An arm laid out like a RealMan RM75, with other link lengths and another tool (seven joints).
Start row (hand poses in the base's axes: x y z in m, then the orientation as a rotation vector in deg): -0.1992, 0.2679, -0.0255, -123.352, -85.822, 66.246
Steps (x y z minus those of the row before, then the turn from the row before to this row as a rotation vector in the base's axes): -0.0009, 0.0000, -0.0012, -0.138, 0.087, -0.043; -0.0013, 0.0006, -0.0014, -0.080, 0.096, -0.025; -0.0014, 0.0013, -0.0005, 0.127, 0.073, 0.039; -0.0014, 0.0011, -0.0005, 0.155, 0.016, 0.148; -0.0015, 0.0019, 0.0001, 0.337, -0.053, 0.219; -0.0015, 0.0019, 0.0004, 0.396, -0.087, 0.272; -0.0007, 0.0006, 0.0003, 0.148, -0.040, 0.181; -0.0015, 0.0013, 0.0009, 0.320, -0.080, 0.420; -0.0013, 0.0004, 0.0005, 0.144, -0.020, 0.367; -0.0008, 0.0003, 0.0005, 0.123, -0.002, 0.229; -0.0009, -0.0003, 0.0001, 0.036, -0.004, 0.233; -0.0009, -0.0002, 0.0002, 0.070, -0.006, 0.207; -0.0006, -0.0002, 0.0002, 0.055, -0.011, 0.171; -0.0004, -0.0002, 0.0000, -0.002, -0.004, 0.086
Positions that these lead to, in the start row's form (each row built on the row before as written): -0.2001, 0.2679, -0.0267, -123.386, -85.696, 66.448; -0.2014, 0.2685, -0.0281, -123.365, -85.604, 66.606; -0.2028, 0.2698, -0.0286, -123.197, -85.656, 66.559; -0.2042, 0.2709, -0.0291, -123.007, -85.875, 66.469; -0.2057, 0.2728, -0.0290, -122.724, -86.258, 66.159; -0.2072, 0.2747, -0.0286, -122.405, -86.735, 65.777; -0.2079, 0.2753, -0.0283, -122.251, -87.014, 65.654; -0.2094, 0.2766, -0.0274, -121.895, -87.649, 65.402; -0.2107, 0.2770, -0.0269, -121.625, -88.147, 65.361; -0.2115, 0.2773, -0.0264, -121.425, -88.461, 65.311; -0.2124, 0.2770, -0.0263, -121.280, -88.759, 65.348; -0.2133, 0.2768, -0.0261, -121.129, -89.034, 65.340; -0.2139, 0.2766, -0.0259, -121.011, -89.263, 65.331; -0.2143, 0.2764, -0.0259, -120.969, -89.370, 65.358
